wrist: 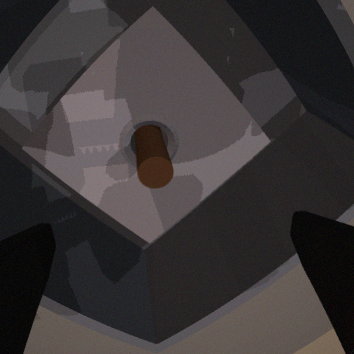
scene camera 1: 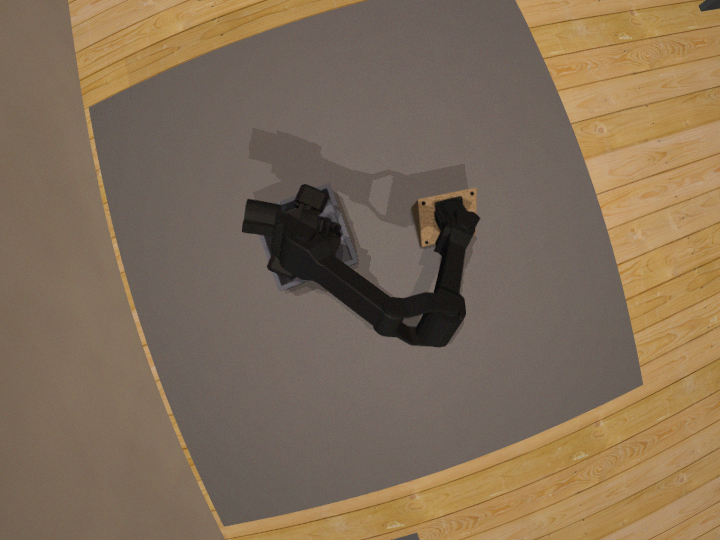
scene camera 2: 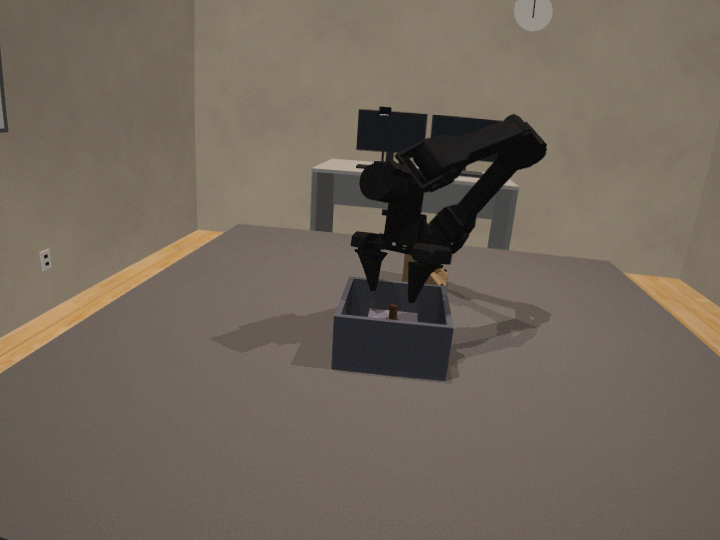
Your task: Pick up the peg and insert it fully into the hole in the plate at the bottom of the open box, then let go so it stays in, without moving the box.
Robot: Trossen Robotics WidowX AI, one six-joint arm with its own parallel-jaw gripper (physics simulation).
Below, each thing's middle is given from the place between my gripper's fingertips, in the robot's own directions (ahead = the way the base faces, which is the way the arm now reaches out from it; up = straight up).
My hand is 6 cm above the brown peg [wrist: 154,169] and 1 cm past it. Round my hand: pale plate [wrist: 150,74] (7 cm below, 1 cm behind); grey-blue box [scene camera 2: 421,350] (6 cm below, 2 cm behind, 1 cm to the left).
